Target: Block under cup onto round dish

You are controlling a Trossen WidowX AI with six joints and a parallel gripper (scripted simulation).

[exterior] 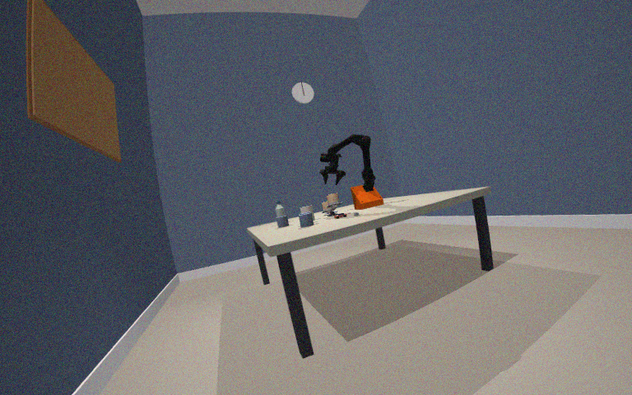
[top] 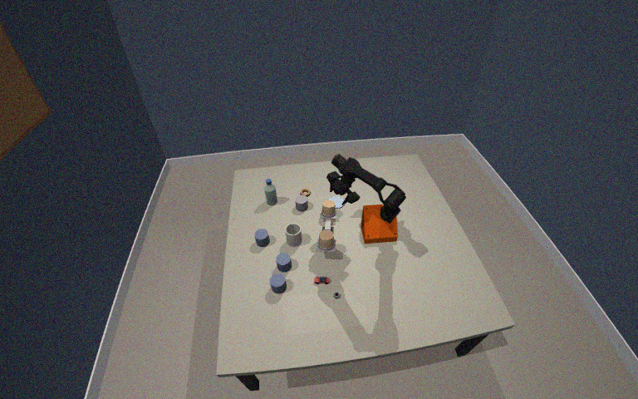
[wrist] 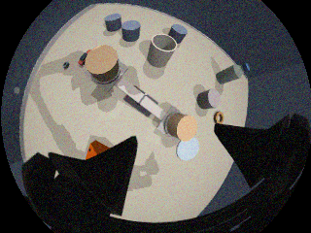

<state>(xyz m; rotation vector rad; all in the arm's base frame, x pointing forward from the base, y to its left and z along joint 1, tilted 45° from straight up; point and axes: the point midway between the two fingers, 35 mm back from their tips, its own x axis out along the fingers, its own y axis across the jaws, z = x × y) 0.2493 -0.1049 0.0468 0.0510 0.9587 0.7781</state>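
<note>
Right now the tan cup is 3 cm ahead of my gripper tip, 9 cm to the right of it and 15 cm below it. The rest, counted from my gripper tip: pale blue round dish 2 cm behind, 18 cm to the right, 20 cm below; then pale green block 3 cm ahead, 7 cm to the right, 17 cm below; then grey cylinder 17 cm ahead, 14 cm to the right, 17 cm below.
</note>
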